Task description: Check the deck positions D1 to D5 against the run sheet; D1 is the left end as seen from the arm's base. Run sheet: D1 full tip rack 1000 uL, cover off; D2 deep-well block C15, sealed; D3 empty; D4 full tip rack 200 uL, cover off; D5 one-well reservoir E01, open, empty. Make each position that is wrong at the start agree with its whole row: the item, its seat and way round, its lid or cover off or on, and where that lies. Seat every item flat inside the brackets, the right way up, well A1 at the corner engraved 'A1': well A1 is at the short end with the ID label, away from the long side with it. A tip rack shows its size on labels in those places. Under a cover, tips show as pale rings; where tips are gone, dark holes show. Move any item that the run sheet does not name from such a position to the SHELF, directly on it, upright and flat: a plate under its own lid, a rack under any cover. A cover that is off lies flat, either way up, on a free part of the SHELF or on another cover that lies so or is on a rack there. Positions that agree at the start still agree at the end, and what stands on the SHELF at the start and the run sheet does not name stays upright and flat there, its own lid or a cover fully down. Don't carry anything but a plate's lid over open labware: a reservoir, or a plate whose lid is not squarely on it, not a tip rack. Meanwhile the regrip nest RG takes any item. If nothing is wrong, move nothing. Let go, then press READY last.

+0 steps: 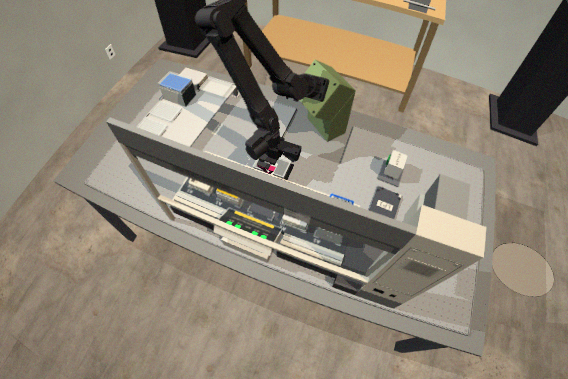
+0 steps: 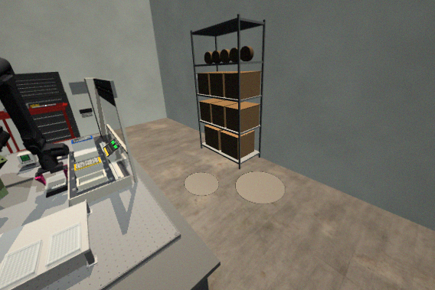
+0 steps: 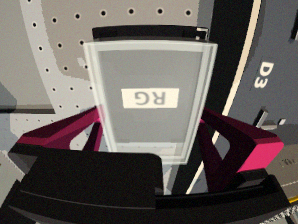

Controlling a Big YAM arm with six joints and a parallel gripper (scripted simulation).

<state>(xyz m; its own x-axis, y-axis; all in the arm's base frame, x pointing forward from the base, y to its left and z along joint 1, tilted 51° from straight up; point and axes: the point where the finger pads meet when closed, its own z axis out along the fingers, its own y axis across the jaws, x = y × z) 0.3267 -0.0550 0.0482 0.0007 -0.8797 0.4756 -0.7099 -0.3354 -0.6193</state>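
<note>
Now: hand 4 cm above the black regrip nest. From my hand the other things lie so: yellow-labelled tip rack 17 cm ahead, 7 cm to the right, 6 cm above; one-well reservoir 16 cm ahead, 20 cm to the right, 3 cm above; clear tip-rack cover right at my hand.
</note>
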